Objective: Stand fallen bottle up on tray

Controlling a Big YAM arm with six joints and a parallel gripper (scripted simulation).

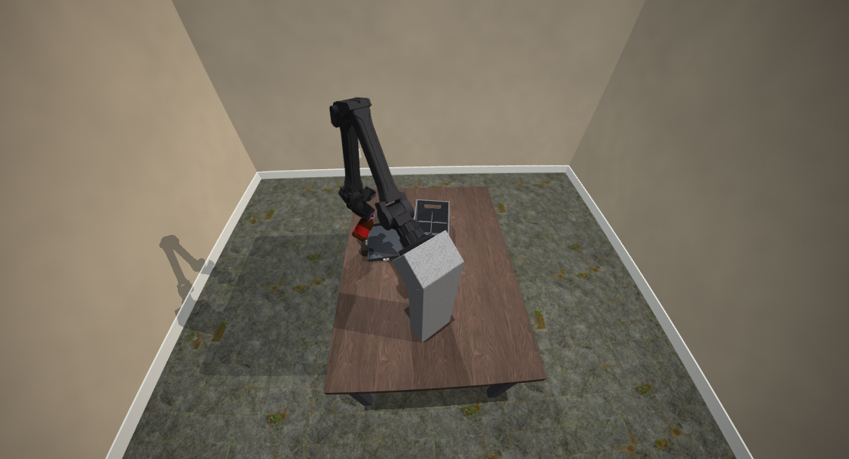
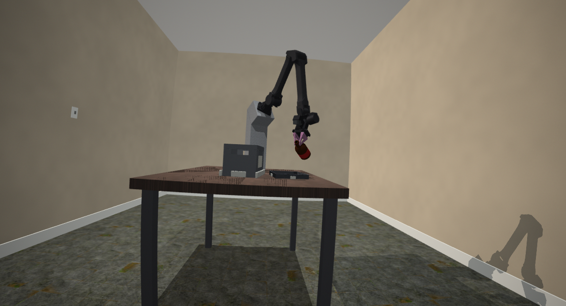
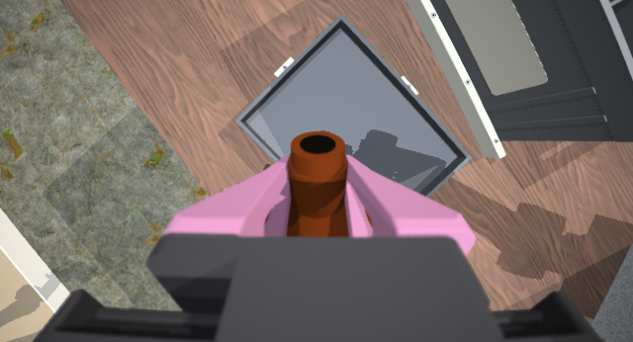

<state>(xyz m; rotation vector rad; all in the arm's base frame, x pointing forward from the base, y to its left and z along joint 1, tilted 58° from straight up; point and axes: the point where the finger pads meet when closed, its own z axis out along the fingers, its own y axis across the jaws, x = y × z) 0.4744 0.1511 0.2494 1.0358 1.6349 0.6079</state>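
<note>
My gripper is now 4 cm past the brown bottle, 3 cm to the right of it and 3 cm above it. Round my hand: dark grey tray: 1 cm behind, 5 cm to the right, 19 cm below; dark crate: 2 cm ahead, 31 cm to the right, 12 cm below.
</note>
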